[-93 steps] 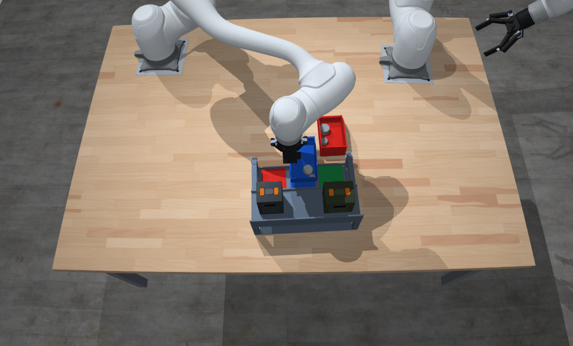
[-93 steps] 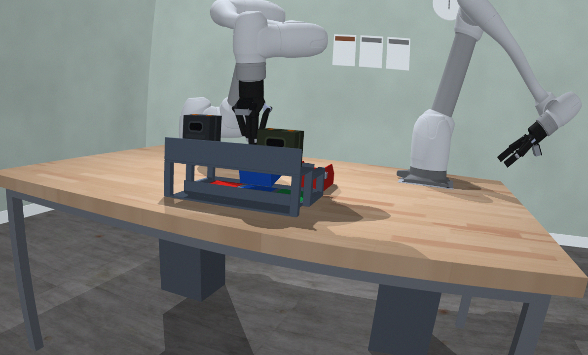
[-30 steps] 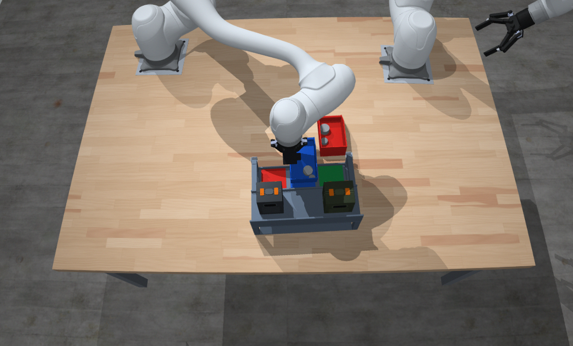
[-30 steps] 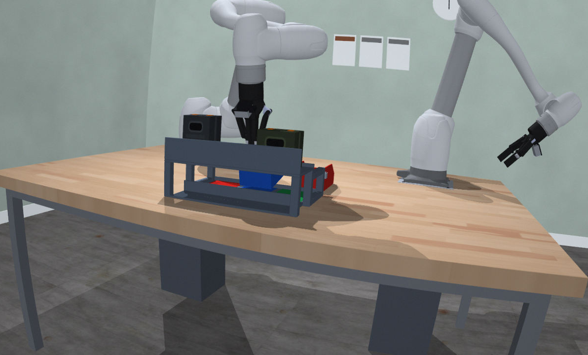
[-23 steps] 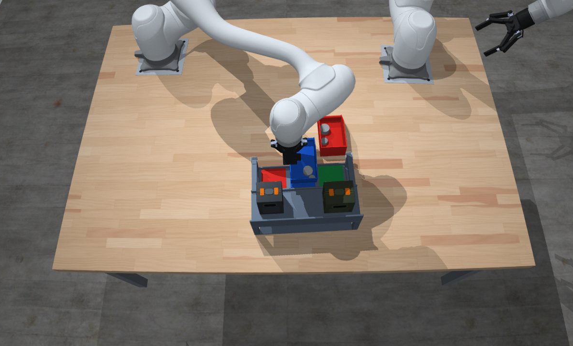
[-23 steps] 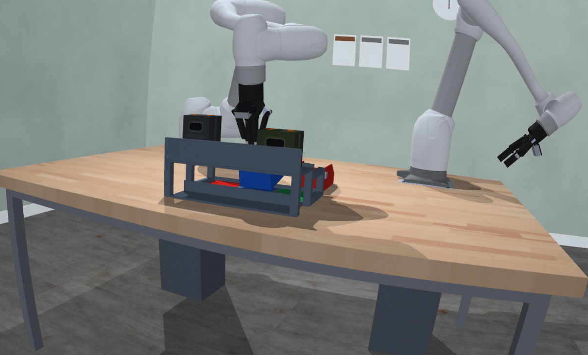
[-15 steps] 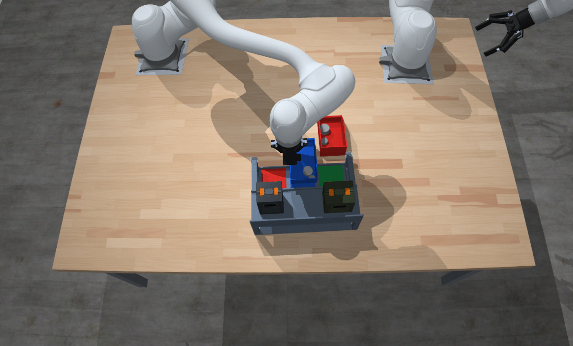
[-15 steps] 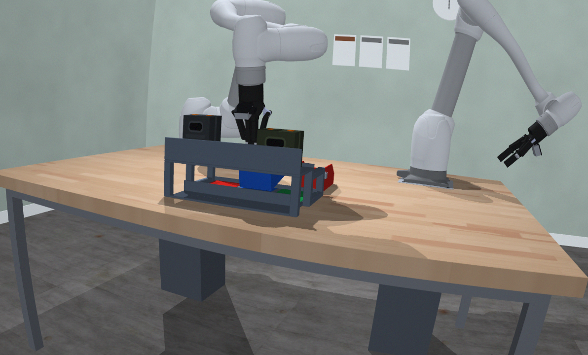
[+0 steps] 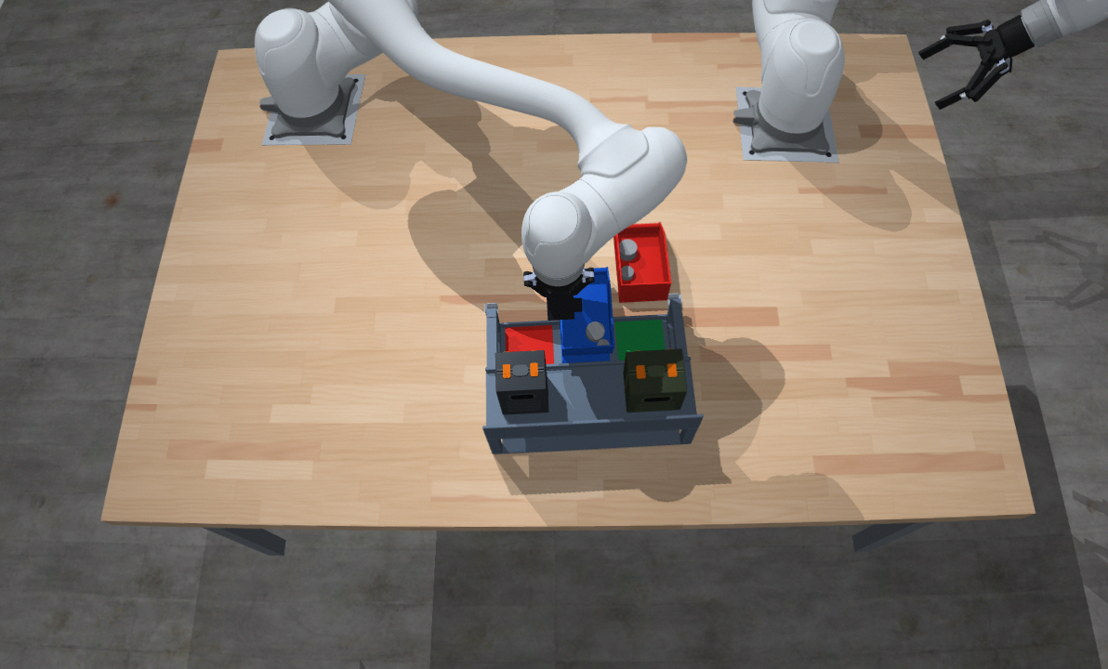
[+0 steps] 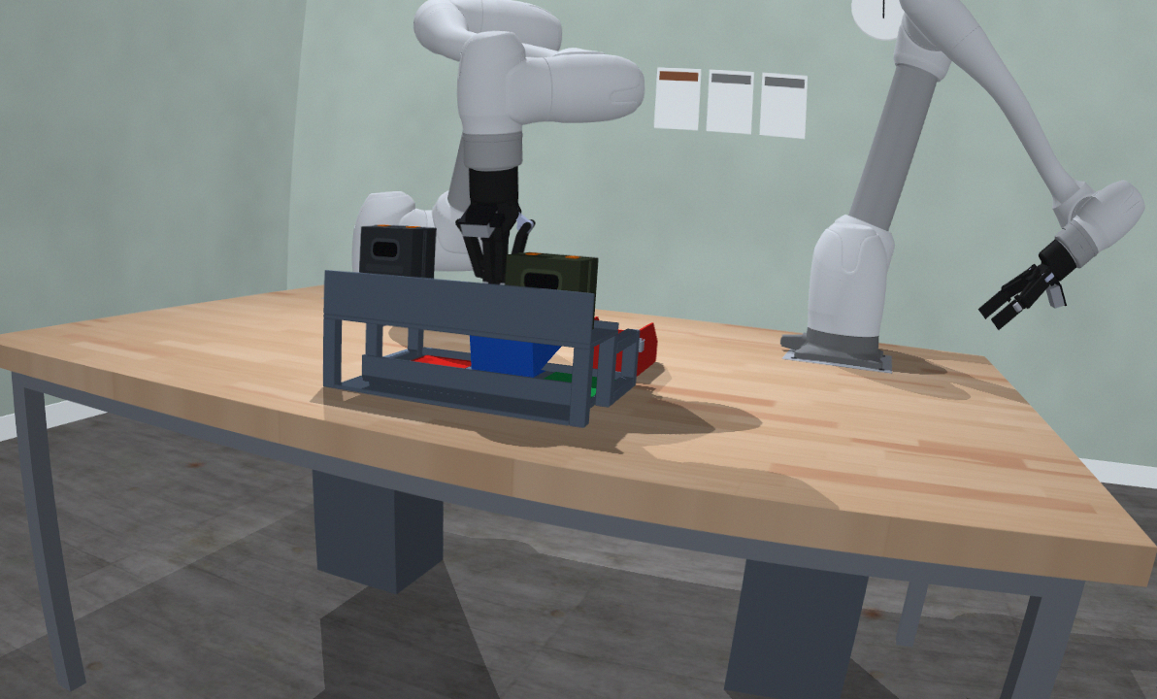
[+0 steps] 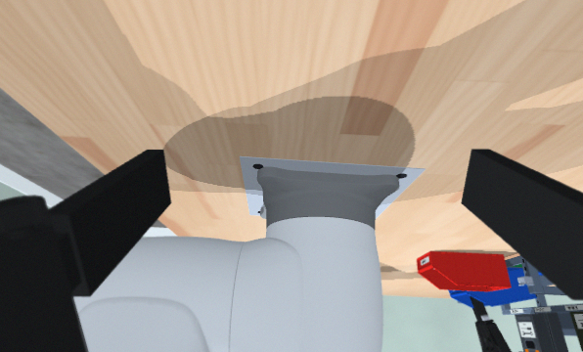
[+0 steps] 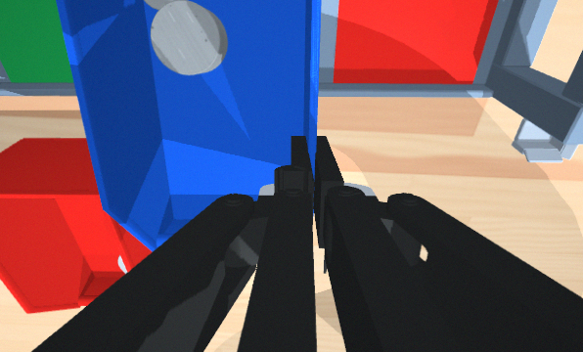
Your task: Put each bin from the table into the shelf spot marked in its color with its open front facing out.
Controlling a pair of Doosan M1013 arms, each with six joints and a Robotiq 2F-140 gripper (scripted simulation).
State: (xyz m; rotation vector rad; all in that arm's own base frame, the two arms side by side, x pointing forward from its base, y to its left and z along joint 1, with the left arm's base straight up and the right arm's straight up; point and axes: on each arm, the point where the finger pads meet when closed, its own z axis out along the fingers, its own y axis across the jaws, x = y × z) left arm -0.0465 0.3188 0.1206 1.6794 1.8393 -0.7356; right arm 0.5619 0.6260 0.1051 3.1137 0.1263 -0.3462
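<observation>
The blue bin lies 1 cm ahead of my right hand, 5 cm to the left of it and 4 cm below it. From my right hand the other things lie so: grey shelf: 13 cm ahead, 6 cm to the left, 4 cm below; red bin: 13 cm behind, 16 cm to the left, 7 cm below.
</observation>
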